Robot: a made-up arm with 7 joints.
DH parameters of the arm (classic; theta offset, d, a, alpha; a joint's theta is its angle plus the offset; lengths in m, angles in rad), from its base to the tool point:
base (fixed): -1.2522 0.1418 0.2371 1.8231
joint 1: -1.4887 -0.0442 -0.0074 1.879
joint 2: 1.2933 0 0.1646 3.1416
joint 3: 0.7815 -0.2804 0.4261 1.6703
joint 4: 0 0.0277 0.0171 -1.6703
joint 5: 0.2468 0.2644 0 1.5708
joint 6: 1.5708 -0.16 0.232 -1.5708
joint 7: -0.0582 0 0.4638 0
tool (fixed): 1.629 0.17 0 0
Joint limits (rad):
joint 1: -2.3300..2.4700
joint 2: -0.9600..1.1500
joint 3: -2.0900..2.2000
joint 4: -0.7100..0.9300
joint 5: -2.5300..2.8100
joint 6: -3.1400..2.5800
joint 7: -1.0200..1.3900
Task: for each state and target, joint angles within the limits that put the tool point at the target. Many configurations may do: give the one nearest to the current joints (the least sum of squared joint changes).
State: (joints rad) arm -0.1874 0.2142 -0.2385 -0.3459 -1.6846 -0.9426 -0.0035
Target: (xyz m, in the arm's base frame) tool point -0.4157 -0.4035 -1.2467
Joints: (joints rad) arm 0.1855 -0.2309 -0.2113 -0.7100 -1.3511 -0.9174 0.4902
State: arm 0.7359 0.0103 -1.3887 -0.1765 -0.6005 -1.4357 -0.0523
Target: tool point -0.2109 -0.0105 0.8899
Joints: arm 0.7236 0.3409 -1.8362 0.3305 -1.0732 -1.3655 -0.4912
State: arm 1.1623 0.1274 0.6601 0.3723 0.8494 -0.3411 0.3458
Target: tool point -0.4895 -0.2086 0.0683
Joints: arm 1.2580 -0.0889 0.9225 0.6653 1.0875 0.2246 0.3793
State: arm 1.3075 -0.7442 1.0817 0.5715 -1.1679 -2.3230 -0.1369
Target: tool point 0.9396 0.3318 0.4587
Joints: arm 1.3640 -0.9600 1.6442 0.1962 -0.8020 -2.3916 0.2332
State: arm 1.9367 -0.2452 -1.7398 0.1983 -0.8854 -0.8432 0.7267
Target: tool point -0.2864 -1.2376 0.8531
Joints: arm 2.0933 -0.9600 -1.0621 -0.1765 -0.7055 -0.8632 0.8954
